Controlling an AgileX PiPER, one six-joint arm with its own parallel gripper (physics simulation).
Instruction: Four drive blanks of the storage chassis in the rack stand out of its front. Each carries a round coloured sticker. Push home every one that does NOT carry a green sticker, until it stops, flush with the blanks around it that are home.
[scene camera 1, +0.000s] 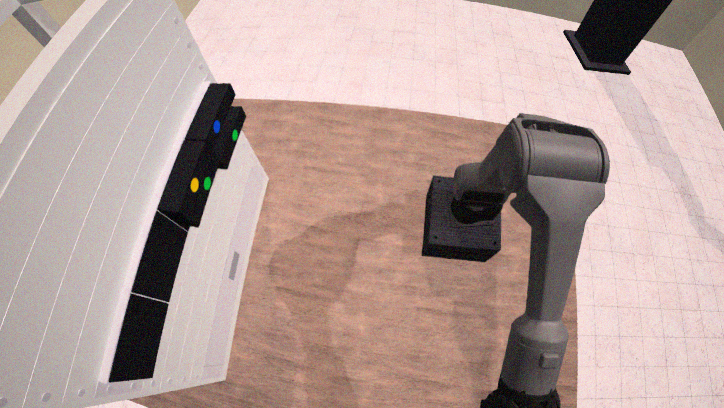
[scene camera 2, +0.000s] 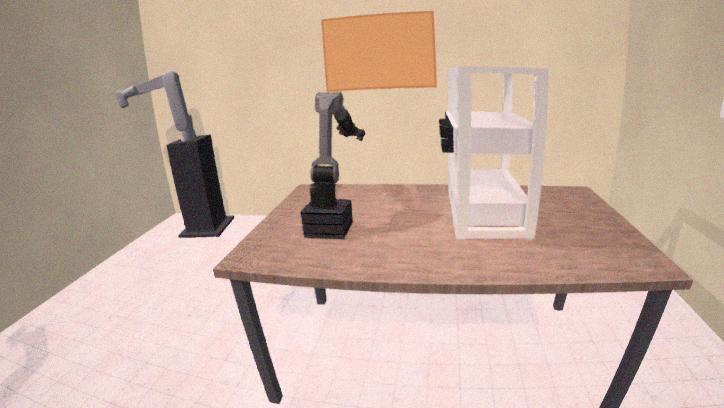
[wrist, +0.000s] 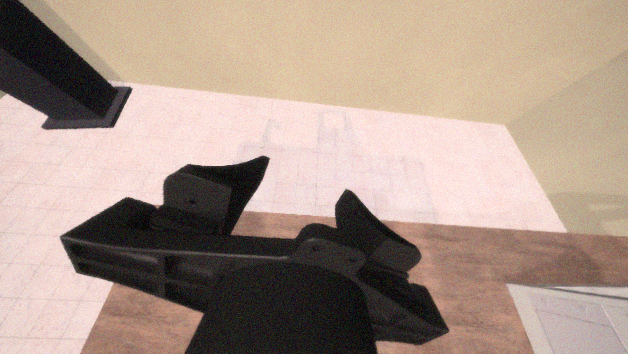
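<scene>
A blank with a blue sticker (scene camera 1: 207, 114) and one with a yellow sticker (scene camera 1: 179, 174) stand out of the chassis front in the upper row. Two blanks with green stickers, one at the far end (scene camera 1: 237, 120) and one nearer (scene camera 1: 200, 208), stand out below them. Nearer blanks (scene camera 1: 161, 258) (scene camera 1: 139, 337) look flush. In scene camera 2 the protruding blanks show as a dark cluster (scene camera 2: 445, 134), their stickers unreadable. My gripper (scene camera 2: 360, 134) (wrist: 305, 183) is open and empty, well away from the chassis, above the table. In scene camera 1 its fingers are hard to make out.
The white rack (scene camera 2: 461, 202) stands on the wooden table (scene camera 1: 324, 167) (scene camera 2: 395, 263) and holds the chassis (scene camera 2: 499, 139) and a lower unit (scene camera 2: 496, 213). My arm stands on a black base block (scene camera 1: 461, 243) (scene camera 2: 326, 223). A second arm stands on a black pedestal (scene camera 2: 195, 187) off the table.
</scene>
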